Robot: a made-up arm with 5 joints.
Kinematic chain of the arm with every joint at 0, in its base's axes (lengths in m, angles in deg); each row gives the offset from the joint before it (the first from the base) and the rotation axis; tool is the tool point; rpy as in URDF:
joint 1: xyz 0 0 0.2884 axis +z
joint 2: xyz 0 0 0 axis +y
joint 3: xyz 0.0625 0 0.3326 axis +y
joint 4: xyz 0.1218 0 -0.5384 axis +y
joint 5: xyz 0.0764 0 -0.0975 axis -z
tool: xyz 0 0 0 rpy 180 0 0
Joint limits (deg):
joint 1: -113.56..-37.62
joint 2: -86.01..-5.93
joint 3: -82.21..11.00
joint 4: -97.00..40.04
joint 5: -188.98..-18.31
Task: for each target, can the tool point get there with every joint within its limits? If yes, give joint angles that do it. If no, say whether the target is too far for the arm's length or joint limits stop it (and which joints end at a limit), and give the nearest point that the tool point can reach.
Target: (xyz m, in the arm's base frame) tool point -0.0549 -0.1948 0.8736
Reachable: yes | joints -105.75 -61.85 -42.55 -49.18 -134.70
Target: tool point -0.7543 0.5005 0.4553
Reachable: no: joint limits stop it (at a limit: joint 1, joint 2, joint 3, joint 4) | nearest point -0.3487 0.2688 0.8578 | short by 0.617 m
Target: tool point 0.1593 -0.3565 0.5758
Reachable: yes | joints -65.93 -66.06 -19.49 26.37 -115.28
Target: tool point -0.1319 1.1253 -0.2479
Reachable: no: too far | nearest point 0.0684 -0.0527 -0.0443 | short by 1.212 m
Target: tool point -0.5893 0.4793 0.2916
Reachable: no: joint limits stop it (at a limit: joint 2, joint 3, joint 4) | nearest point -0.3416 0.2778 0.8578 | short by 0.650 m
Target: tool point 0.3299 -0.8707 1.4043
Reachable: no: too far | nearest point 0.1918 -0.5061 0.9370 | short by 0.609 m
